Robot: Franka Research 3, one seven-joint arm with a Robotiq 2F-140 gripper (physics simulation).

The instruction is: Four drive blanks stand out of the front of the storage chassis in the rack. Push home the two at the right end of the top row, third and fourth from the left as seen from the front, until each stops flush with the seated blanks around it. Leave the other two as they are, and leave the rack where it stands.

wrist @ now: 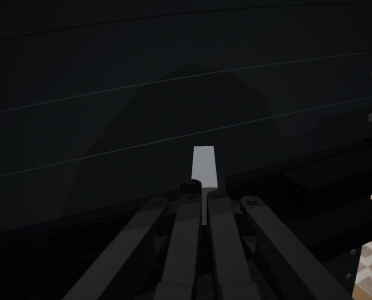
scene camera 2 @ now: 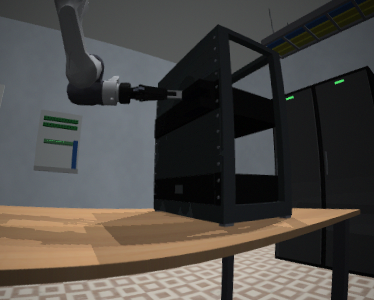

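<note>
The black storage chassis (scene camera 2: 254, 114) sits in the upper part of the rack (scene camera 2: 226, 135). Dark drive blanks (scene camera 2: 200, 94) stand out of its front near the right post; they blend together, and I cannot count them. In the wrist view one protruding blank (wrist: 317, 192) shows right of the fingers, near the chassis's right end. My gripper (scene camera 2: 175, 94) (wrist: 203, 161) is shut and empty, pointing level at the chassis front, with its pale fingertips left of the protruding blanks. Whether the tips touch anything is too dark to tell. The lower blanks are hard to make out.
The rack stands on a wooden table (scene camera 2: 60, 240). A lower black unit (scene camera 2: 200, 189) with a small grey label sits at the rack's bottom. Dark cabinets (scene camera 2: 345, 165) stand behind at the right, a cable tray (scene camera 2: 320, 27) hangs above, and a panel (scene camera 2: 57, 155) is on the wall.
</note>
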